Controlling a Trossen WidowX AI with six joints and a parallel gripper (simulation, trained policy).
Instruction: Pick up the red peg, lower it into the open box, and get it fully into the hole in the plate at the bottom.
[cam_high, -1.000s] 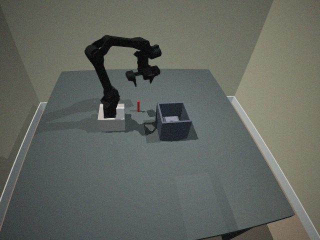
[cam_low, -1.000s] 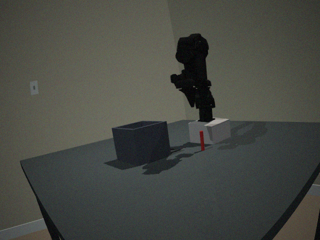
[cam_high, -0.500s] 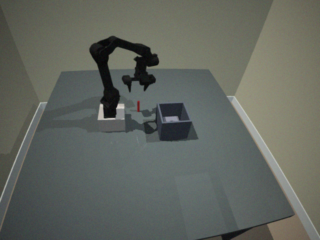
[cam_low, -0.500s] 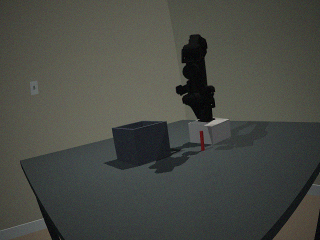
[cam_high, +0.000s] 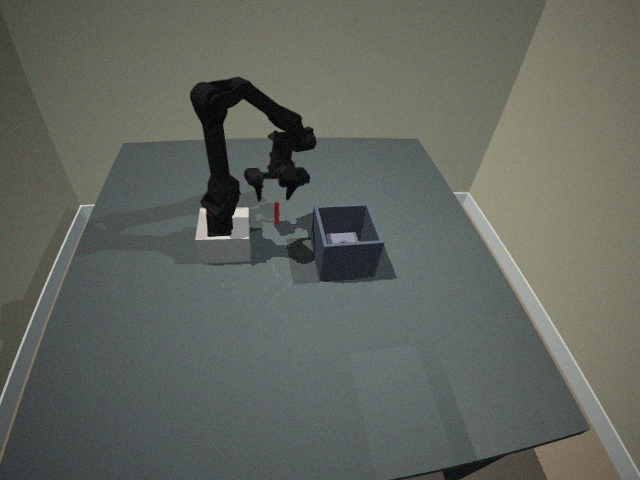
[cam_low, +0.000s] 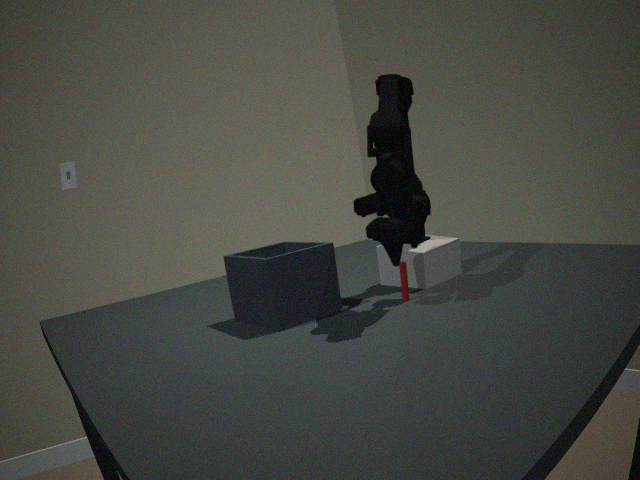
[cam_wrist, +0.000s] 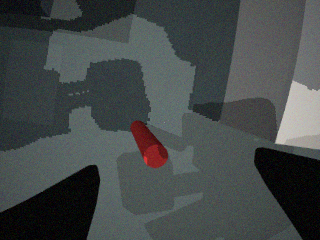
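My gripper tip is now 10 mm short of the red peg and 50 mm above it. The rest, counted from my gripper tip: plate 180 mm ahead, 180 mm to the right, 40 mm below.
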